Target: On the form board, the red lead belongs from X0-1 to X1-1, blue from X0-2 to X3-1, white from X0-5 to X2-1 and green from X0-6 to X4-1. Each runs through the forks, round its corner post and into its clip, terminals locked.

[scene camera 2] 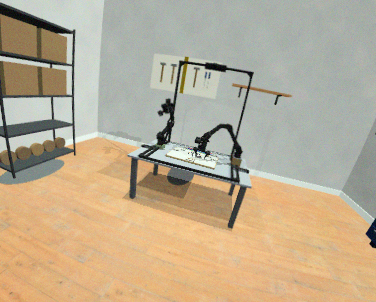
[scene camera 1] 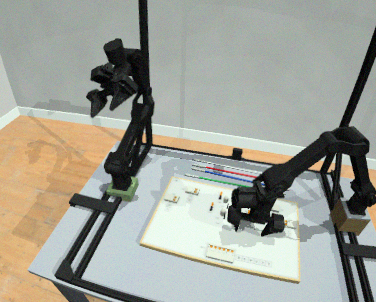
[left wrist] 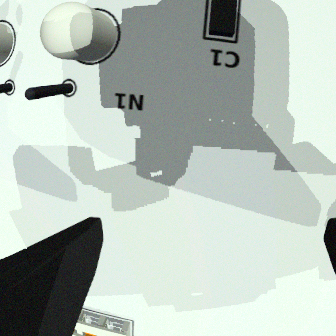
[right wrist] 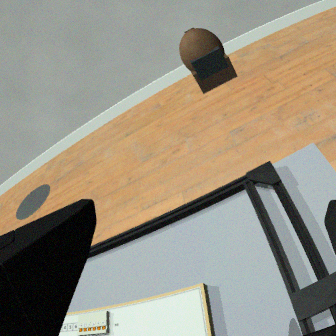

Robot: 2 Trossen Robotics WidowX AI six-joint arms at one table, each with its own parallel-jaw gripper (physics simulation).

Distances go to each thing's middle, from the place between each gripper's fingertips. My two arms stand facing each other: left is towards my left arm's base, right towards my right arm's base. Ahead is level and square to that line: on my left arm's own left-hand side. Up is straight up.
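As I see it, the form board (scene camera 1: 185,229) is 80 mm to the right of my left hand, 40 mm behind it and 20 mm below it.
The form board is also 390 mm below my right hand and 410 mm to the left of it.
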